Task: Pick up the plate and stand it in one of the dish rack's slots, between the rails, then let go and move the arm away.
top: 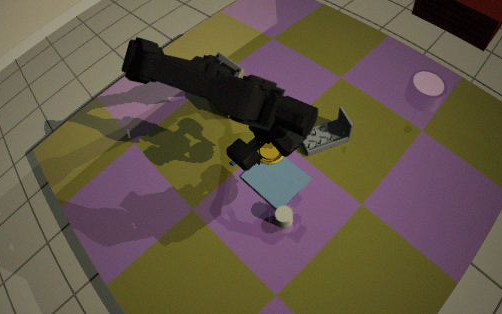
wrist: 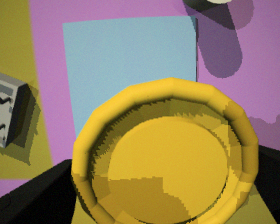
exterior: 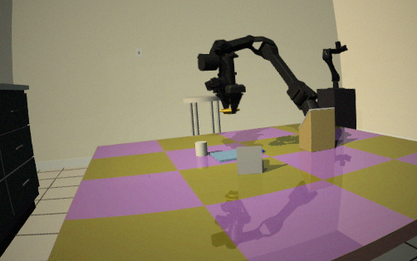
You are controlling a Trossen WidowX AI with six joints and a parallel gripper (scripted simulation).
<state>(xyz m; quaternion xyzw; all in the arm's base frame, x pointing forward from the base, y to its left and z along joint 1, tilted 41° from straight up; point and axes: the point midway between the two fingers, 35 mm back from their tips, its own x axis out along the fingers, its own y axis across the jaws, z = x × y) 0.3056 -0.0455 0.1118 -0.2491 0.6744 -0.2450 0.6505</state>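
Right now the grey dish rack is 1 cm ahead of my gripper tip, 20 cm to the left of it and 13 cm below it. The rest, counted from my gripper tip: light blue mat 1 cm to the left, 15 cm below; yellow plate 1 cm above; beige cup 10 cm ahead, 6 cm to the right, 13 cm below.
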